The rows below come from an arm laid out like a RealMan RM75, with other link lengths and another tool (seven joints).
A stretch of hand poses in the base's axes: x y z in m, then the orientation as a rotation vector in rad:
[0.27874 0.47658 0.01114 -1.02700 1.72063 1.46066]
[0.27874 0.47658 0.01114 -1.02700 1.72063 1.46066]
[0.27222 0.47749 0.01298 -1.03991 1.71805 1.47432]
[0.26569 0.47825 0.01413 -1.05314 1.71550 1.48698]
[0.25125 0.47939 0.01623 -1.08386 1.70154 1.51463]
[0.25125 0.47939 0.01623 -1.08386 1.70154 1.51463]
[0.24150 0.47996 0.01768 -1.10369 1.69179 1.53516]
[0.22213 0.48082 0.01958 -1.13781 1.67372 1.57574]
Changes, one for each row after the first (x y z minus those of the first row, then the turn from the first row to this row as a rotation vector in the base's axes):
[0.00000 0.00000 0.00000 0.00000 0.00000 0.00000]
[-0.00652 0.00091 0.00184 0.00109 0.00405 0.01576]
[-0.01305 0.00167 0.00299 0.00167 0.00751 0.03121]
[-0.02749 0.00281 0.00509 0.00738 0.00989 0.06621]
[-0.02749 0.00281 0.00509 0.00738 0.00989 0.06621]
[-0.03724 0.00338 0.00654 0.01216 0.01287 0.09018]
[-0.05661 0.00424 0.00844 0.02237 0.02094 0.13416]

